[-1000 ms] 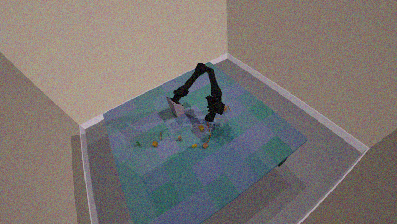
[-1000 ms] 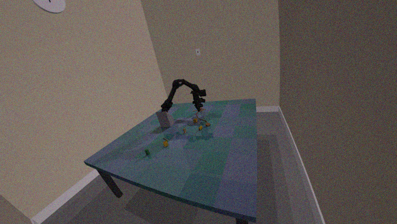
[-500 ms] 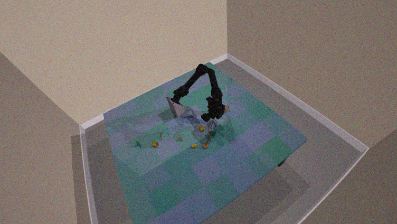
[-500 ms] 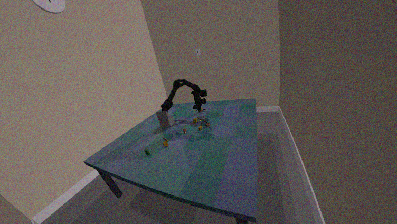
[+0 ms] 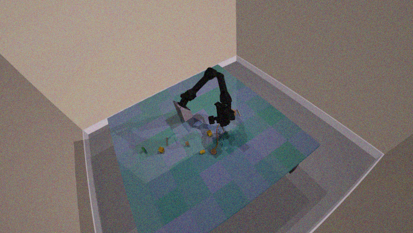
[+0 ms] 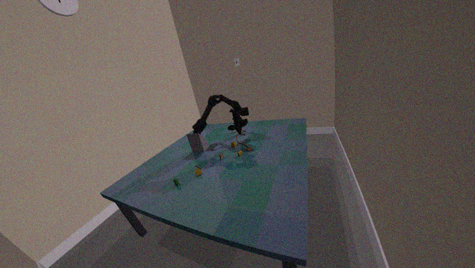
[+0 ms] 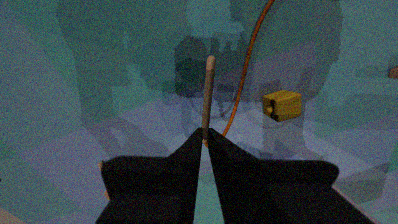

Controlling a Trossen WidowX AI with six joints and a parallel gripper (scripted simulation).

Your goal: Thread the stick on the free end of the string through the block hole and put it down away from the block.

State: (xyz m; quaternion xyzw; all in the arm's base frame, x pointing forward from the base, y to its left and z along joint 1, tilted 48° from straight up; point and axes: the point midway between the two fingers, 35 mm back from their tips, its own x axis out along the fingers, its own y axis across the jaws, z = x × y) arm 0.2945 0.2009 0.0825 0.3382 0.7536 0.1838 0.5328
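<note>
My gripper tip is now 1 cm short of the thin wooden stick. Round my gripper tip: brown block: 16 cm to the left, 8 cm behind, 4 cm below; round wooden button: 15 cm to the right, 14 cm ahead, 5 cm below; yellow block: 11 cm to the right, 4 cm below, 1 cm behind.
</note>
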